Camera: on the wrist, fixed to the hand. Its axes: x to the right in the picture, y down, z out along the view.
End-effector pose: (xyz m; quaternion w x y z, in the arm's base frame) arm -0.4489 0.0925 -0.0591 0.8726 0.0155 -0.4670 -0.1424
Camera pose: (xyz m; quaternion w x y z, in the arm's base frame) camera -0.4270 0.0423 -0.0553 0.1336 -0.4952 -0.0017 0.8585
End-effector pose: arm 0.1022 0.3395 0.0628 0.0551 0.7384 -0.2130 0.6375
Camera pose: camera 0.1018 0.3785 0.1014 0.6126 0.2263 0.7561 -0.0427
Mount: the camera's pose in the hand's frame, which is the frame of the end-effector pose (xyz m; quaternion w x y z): 0.0277 -0.0424 -0.0211 0.0126 0.0330 -0.0037 -0.9994
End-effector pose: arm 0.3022 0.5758 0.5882 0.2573 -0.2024 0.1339 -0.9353
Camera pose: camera 0.2529 0.5993 0.5932 0.9243 0.1313 0.2324 0.2726
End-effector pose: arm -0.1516 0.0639 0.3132 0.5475 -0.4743 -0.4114 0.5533
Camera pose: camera -0.1205 0.0928 0.3480 0.5739 0.4253 -0.4629 -0.5248
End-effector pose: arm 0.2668 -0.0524 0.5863 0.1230 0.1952 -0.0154 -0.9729
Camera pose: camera 0.2403 -0.0177 0.5531 0.9772 -0.0183 -0.1623 0.1354
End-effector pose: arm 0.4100 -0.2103 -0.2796 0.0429 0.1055 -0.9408 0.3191
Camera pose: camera 0.3929 -0.2350 -0.2337 0.3125 0.9442 0.1040 -0.0082
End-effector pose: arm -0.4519 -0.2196 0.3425 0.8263 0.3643 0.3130 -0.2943
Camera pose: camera -0.4711 -0.2340 0.2932 0.2946 0.2820 -0.3552 0.8411
